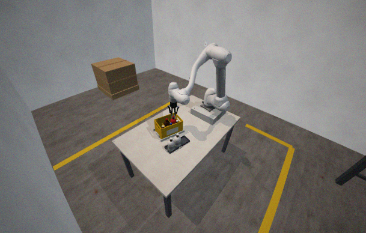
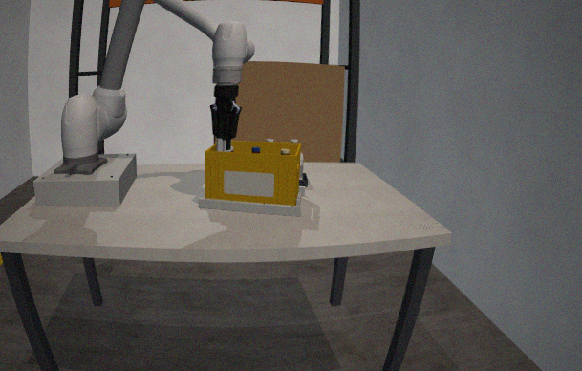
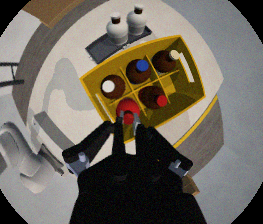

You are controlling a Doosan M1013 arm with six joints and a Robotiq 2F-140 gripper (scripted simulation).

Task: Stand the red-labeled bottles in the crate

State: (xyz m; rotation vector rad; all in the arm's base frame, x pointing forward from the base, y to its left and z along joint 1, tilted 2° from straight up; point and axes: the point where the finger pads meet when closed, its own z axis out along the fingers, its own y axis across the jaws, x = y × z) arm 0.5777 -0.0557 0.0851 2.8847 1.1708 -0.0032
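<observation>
Now: the red-labeled bottle 90 mm below my hand. Round my hand: crate: 90 mm ahead, 30 mm to the left, 90 mm below.
</observation>
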